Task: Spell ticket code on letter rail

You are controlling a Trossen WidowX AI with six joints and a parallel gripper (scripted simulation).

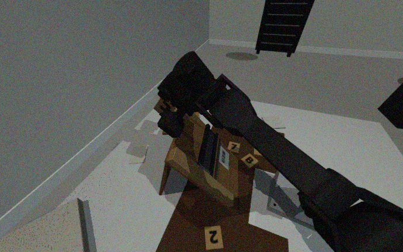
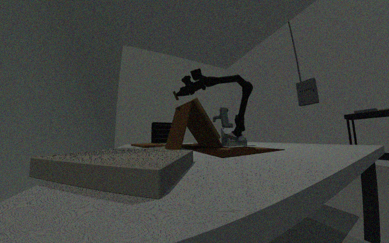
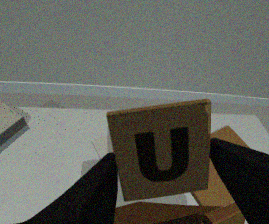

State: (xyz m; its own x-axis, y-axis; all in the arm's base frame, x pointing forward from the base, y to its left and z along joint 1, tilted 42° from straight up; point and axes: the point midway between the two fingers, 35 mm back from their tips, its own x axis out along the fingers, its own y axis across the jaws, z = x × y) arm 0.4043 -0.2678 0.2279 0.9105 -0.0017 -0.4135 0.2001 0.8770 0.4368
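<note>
Now: gripper tip 19 cm past the white ticket, 4 cm to the left of it and 24 cm above it. The rest, counted from my gripper tip: brown mat 29 cm behind, 4 cm to the left, 34 cm below; flat tan panel 9 cm ahead, 35 cm to the right, 33 cm below.
</note>
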